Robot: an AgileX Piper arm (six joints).
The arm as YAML. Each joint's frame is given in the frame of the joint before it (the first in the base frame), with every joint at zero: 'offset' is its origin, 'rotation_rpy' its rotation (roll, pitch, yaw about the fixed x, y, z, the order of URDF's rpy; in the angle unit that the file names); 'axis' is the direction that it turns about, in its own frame. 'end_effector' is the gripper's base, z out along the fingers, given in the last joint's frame.
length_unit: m
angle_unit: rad
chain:
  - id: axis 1
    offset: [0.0, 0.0, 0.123]
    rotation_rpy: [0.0, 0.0, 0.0]
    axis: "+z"
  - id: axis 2
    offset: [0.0, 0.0, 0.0]
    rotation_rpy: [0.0, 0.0, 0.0]
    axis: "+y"
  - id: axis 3
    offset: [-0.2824, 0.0, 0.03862]
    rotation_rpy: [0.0, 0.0, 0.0]
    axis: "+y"
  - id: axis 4
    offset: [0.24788, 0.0, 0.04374]
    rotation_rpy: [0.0, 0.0, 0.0]
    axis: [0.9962, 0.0, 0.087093]
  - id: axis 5
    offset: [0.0, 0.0, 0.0]
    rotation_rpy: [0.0, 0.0, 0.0]
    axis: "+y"
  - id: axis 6
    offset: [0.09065, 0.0, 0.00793]
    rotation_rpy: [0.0, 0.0, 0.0]
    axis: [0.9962, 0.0, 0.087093]
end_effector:
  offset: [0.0, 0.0, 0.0]
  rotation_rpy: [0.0, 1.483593, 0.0]
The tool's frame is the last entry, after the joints.
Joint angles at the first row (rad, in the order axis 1, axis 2, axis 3, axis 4, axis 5, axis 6):
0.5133, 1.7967, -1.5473, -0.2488, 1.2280, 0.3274
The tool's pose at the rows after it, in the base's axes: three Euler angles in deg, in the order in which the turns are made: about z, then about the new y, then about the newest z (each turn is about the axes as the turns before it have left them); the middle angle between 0 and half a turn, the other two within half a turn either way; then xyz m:
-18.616 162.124 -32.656 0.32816 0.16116 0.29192
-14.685 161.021 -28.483 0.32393 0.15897 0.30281
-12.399 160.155 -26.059 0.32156 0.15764 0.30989
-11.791 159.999 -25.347 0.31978 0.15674 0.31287
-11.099 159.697 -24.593 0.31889 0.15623 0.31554
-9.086 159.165 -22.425 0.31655 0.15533 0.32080
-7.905 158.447 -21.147 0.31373 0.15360 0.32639
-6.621 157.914 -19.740 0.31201 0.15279 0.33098
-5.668 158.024 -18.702 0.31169 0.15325 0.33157
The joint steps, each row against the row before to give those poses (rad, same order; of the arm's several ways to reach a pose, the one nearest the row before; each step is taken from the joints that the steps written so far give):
0.0000, -0.0222, 0.0000, 0.0041, 0.0000, 0.0000
0.0000, -0.0282, -0.0027, 0.0021, 0.0010, 0.0000
0.0000, -0.0167, -0.0039, 0.0000, 0.0000, 0.0000
0.0000, -0.0087, 0.0000, 0.0015, 0.0040, 0.0000
0.0000, -0.0058, -0.0023, 0.0000, 0.0012, 0.0000
0.0000, -0.0136, -0.0020, 0.0043, -0.0001, 0.0000
0.0000, -0.0159, 0.0000, -0.0013, 0.0012, 0.0000
0.0000, -0.0101, -0.0042, 0.0018, 0.0013, 0.0000
0.0000, -0.0008, -0.0016, 0.0066, 0.0001, 0.0000

